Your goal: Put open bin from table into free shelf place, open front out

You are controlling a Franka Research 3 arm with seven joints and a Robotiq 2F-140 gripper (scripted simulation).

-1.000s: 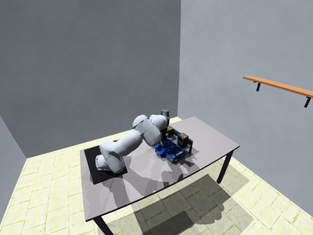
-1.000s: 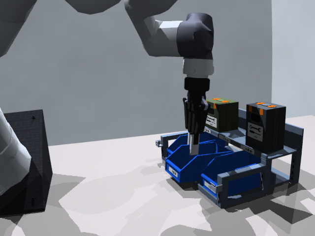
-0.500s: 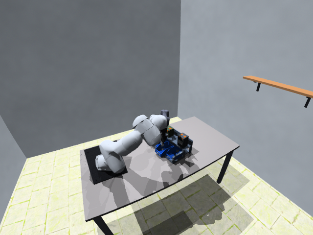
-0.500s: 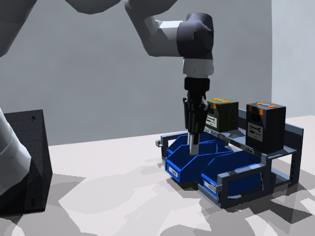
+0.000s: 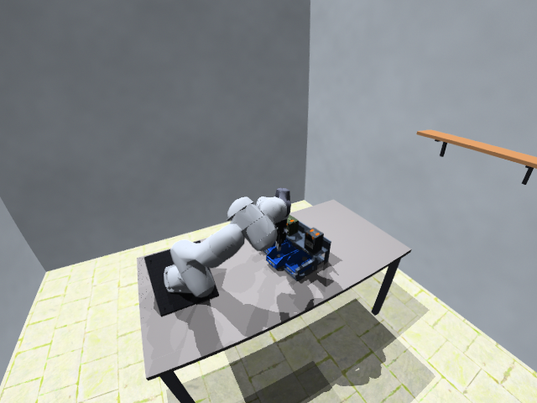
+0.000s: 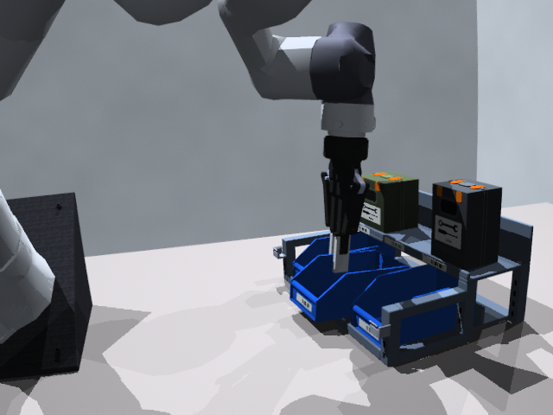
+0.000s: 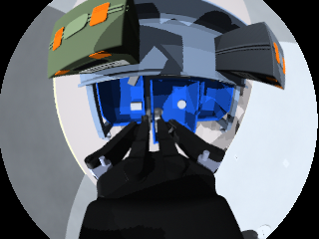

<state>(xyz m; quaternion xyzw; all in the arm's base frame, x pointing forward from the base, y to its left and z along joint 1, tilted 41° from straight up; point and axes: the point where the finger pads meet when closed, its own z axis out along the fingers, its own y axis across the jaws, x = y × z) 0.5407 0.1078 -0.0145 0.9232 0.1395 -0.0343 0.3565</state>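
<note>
The shelf floor lies 100 mm ahead of my hand, 90 mm below it and 20 mm to the right of it. The rest, counted from my hand: green case 120 mm ahead, 100 mm to the left, 60 mm above; then black box 180 mm ahead, 120 mm to the right, 70 mm above.
</note>
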